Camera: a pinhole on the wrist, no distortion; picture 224 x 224 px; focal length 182.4 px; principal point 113.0 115.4 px. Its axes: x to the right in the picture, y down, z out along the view. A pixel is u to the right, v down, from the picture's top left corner.
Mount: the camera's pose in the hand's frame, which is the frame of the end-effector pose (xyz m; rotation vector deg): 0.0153 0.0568 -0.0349 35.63 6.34 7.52
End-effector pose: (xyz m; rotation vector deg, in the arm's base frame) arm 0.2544 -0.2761 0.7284 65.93 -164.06 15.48
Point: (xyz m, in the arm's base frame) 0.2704 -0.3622 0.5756
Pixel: 101.8 140.1
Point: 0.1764 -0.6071 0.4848
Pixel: 193.9 119.8
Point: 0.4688 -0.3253 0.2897
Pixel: 19.0 177.1
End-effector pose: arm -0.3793 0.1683 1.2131 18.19 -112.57 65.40
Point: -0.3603 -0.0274 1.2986
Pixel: 83.1 53.6
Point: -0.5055 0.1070 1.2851
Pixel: 214.3 136.3
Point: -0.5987 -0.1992 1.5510
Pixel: 192.7 85.2
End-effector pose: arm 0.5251 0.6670 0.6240 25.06 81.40 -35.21
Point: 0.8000 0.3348 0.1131
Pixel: outside the picture
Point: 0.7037 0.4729 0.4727
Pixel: 196.3 165.9
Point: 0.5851 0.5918 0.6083
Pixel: 103.8 130.3
